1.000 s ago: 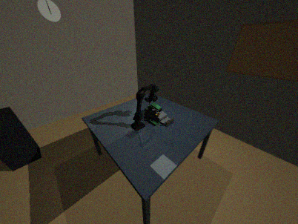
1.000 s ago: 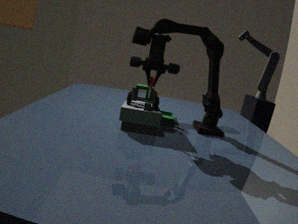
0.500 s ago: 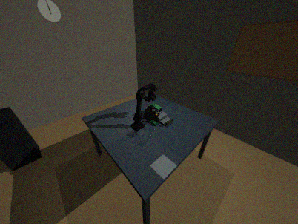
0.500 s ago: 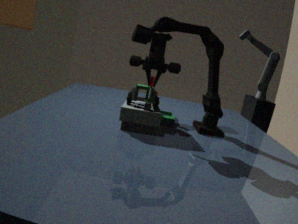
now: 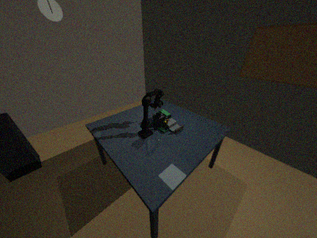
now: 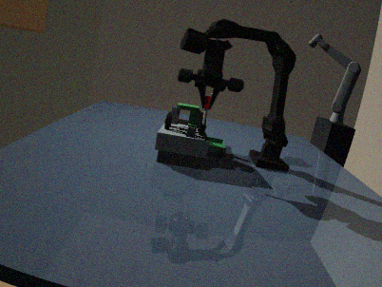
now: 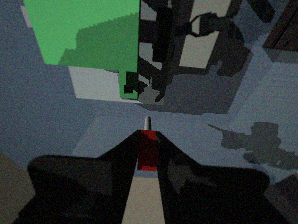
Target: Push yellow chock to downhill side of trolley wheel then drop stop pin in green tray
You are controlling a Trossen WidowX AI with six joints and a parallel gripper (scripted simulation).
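Now: gripper tip 22 cm to the left of the green tray, 18 cm above it and 9 cm past it. The rest, counted from my gripper tip: grey ramp: 13 cm to the right, 13 cm below, 4 cm ahead; then red-headed stop pin: right at my gripper tip; then green-topped trolley: 12 cm to the right, 6 cm below, 4 cm ahead.
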